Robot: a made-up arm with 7 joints.
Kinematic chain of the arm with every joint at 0, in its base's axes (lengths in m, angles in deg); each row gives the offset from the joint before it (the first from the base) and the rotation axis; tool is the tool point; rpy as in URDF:
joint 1: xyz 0 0 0.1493 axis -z
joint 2: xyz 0 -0.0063 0.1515 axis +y
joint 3: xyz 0 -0.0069 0.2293 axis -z
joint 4: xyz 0 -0.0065 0.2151 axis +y
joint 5: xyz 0 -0.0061 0.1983 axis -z
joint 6: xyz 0 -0.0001 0.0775 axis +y
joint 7: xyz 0 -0.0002 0.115 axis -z
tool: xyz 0 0 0 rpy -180 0 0
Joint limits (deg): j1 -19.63..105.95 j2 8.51..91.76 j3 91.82..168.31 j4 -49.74..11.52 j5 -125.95..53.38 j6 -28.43..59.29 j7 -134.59..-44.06
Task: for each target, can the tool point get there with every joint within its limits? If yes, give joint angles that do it. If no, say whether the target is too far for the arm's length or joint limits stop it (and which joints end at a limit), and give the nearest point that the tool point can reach.
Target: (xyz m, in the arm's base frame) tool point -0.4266 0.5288 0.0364
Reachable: no: joint limits stop it (at a limit: joint 1, joint 2, joint 4, joint 5, joint 6) | nearest point 0.4883 0.4547 0.1670 | short by 0.927 m
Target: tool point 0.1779 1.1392 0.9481
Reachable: no: too far | nearest point 0.2950 0.4327 0.7987 | short by 0.732 m
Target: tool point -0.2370 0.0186 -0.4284
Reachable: no: joint limits stop it (at a limit: joint 1, joint 2, joint 3, joint 4, joint 5, joint 6) | nearest point -0.1861 -0.5781 -0.0183 | short by 0.726 m
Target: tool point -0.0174 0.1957 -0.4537
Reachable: no: joint limits stop it (at a limit: joint 1, joint 2, joint 4, joint 5, joint 6) | nearest point 0.5501 0.2654 -0.0080 | short by 0.725 m
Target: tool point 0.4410 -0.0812 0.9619
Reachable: yes | joints 21.13 33.75 124.25 -25.02 28.86 49.39 -102.83
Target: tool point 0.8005 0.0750 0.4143
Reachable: yes | joints 3.31 74.51 128.52 -25.34 -105.04 4.86 -85.90
